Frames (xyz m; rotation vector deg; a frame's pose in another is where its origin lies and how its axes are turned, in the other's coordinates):
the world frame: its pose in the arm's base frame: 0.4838 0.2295 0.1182 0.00 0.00 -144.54
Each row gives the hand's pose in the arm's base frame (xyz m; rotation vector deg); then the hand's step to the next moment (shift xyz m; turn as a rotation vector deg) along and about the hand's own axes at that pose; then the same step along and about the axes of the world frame.
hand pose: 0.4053 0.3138 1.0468 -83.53 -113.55 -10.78
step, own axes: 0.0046 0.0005 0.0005 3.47 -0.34 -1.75
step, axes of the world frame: -0.0020 -0.0036 0.0022 -0.95 -1.54 3.46
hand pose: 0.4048 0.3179 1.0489 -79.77 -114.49 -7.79
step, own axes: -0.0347 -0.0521 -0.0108 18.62 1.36 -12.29
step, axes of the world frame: 0.0584 0.0248 0.0029 -8.47 -5.91 19.82
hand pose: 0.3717 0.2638 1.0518 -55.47 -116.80 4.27
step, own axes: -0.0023 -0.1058 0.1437 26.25 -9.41 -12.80
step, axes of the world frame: 0.1562 -0.0687 -0.0522 0.16 -8.82 29.39
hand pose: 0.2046 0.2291 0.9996 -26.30 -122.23 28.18
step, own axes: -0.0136 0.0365 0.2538 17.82 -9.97 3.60
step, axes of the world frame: 0.1717 -0.0969 -0.1645 11.81 -7.88 15.11
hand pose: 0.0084 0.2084 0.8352 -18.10 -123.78 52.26
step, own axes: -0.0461 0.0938 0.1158 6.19 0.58 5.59
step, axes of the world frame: 0.0557 -0.0224 -0.1440 6.48 -5.26 0.44
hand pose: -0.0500 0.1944 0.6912 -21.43 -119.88 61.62
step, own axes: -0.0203 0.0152 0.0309 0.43 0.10 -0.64
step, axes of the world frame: 0.0194 0.0104 -0.0334 -0.52 -0.45 0.37
